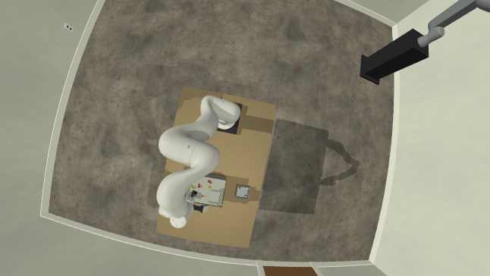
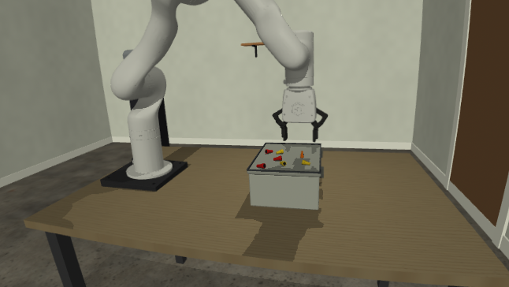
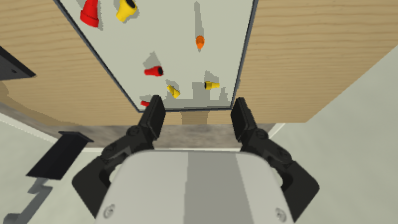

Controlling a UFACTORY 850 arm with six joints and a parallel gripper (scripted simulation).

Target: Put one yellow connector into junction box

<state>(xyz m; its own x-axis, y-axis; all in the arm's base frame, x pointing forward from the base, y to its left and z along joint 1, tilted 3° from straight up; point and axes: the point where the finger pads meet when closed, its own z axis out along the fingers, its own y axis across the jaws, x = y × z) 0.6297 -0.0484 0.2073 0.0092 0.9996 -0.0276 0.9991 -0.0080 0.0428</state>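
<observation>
Now: the orange connector 5 cm to the left of my hand and 7 cm below it. The rest, counted from my hand: grey tool case: 4 cm behind, 6 cm to the left, 11 cm below.
</observation>
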